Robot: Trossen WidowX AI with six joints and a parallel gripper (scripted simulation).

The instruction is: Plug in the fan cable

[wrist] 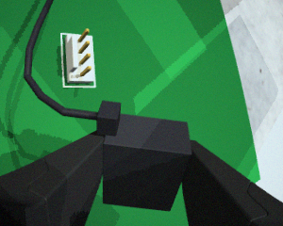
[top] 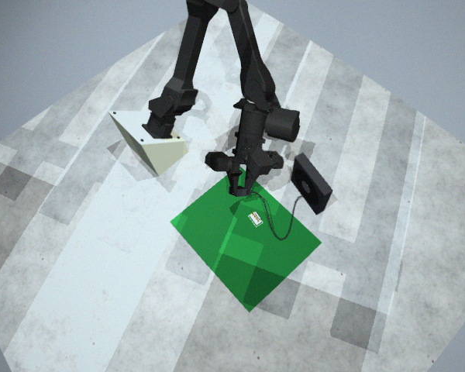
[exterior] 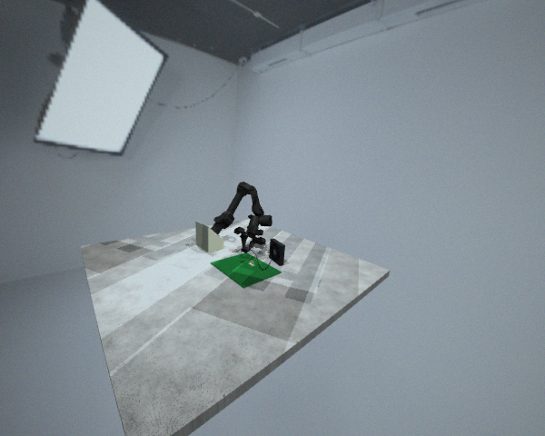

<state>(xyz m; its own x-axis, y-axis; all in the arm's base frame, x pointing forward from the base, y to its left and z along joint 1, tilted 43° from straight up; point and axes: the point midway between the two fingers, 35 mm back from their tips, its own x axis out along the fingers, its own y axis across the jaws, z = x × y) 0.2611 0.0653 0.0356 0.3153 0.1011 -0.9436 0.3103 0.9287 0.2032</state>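
My gripper tip is 60 mm short of the white four-pin fan header and 70 mm above it. Also, from my gripper tip: black plug: 10 mm behind; then green board: 60 mm ahead, 50 mm to the right, 80 mm below; then black cable: 10 mm ahead, 20 mm to the left, 10 mm below.
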